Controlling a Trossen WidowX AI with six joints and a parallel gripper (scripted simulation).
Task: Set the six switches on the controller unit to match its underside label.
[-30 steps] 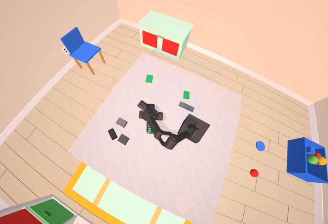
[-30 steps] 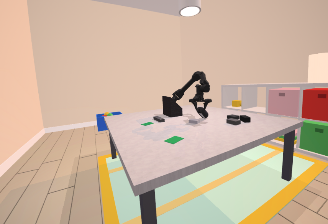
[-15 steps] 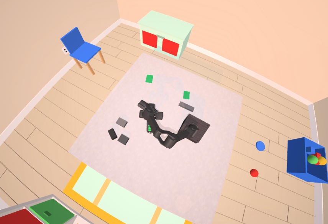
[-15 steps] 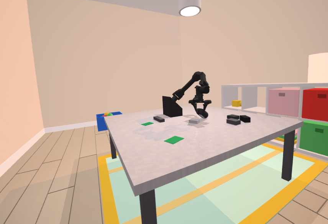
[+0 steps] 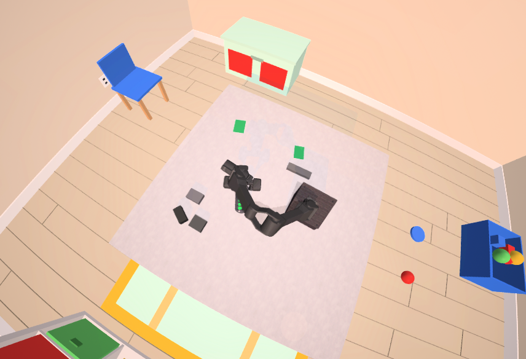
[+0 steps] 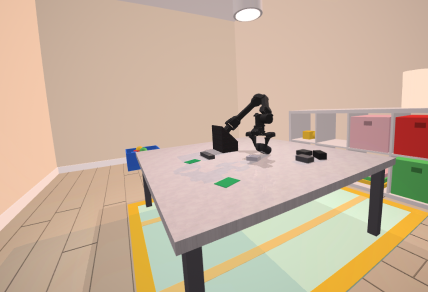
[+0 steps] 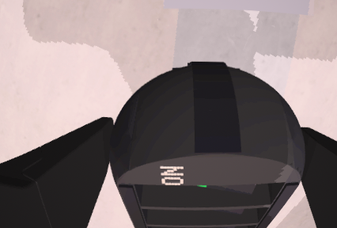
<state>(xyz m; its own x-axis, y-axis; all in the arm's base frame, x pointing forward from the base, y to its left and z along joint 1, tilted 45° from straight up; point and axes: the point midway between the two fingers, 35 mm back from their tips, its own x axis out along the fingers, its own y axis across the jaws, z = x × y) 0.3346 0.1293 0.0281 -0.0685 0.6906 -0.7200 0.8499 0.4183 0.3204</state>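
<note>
My gripper tip is now 20 mm short of the light grey block, 70 mm to the left of it and 60 mm above it. The rest, counted from my gripper tip: dark bar (200 mm behind, 310 mm to the right, 60 mm below).
</note>
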